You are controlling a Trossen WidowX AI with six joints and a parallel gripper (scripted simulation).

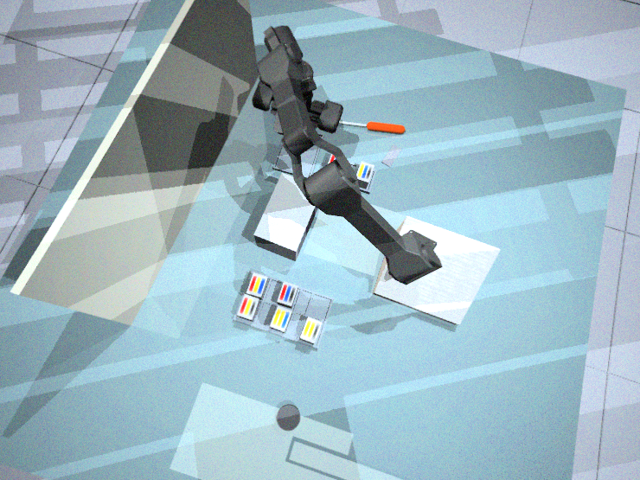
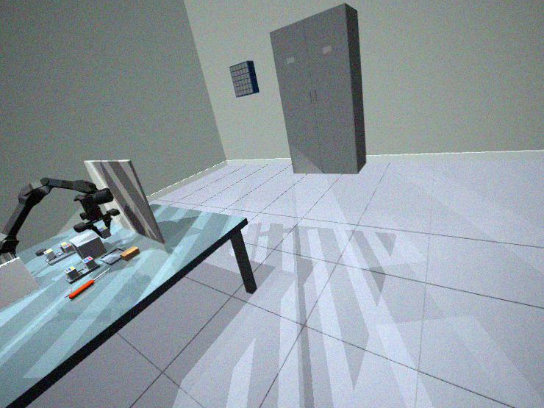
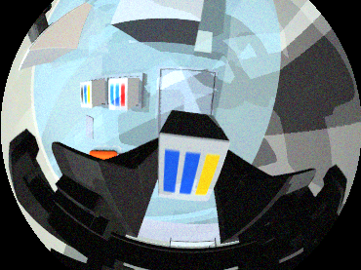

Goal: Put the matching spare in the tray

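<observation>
Now: the flat grey tray 12 cm below my gripper tip and 1 cm behind it. Also, from my gripper tip: spare: 2 cm above; then rack: 15 cm behind, 12 cm below; then tan block: 11 cm below, 8 cm to the right, 5 cm ahead.
</observation>
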